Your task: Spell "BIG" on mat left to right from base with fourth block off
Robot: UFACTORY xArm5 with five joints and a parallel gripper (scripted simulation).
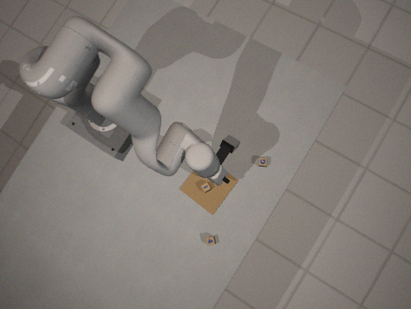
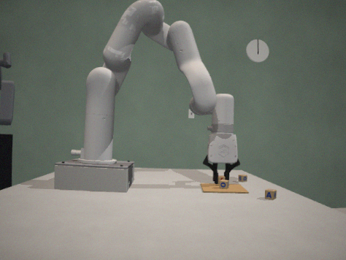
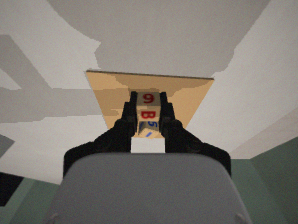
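The mat is 4 cm to the right of my hand and 3 cm below it.
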